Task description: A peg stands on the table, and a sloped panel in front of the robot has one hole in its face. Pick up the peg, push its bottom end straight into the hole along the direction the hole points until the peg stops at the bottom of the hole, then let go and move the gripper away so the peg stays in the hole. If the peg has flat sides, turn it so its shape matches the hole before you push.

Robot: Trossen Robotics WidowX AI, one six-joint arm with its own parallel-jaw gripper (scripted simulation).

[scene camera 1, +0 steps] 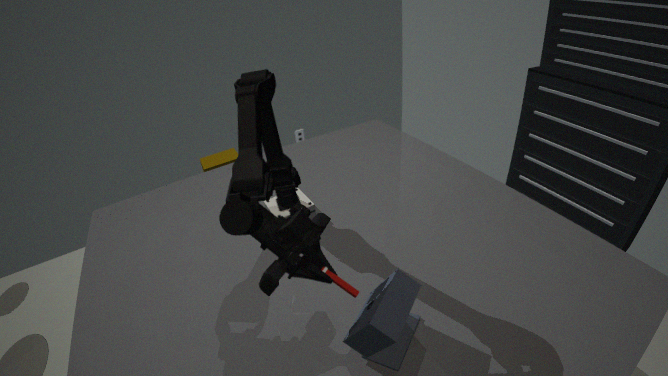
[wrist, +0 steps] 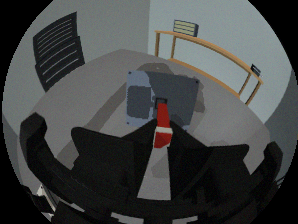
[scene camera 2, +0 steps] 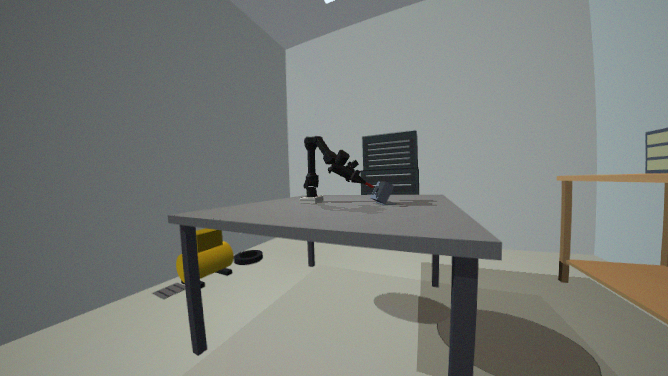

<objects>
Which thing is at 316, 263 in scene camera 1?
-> My gripper.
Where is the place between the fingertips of my gripper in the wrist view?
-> At 162, 123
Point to a sloped panel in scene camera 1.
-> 393, 299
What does my gripper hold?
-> A peg.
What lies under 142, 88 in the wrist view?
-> A sloped panel.
</objects>
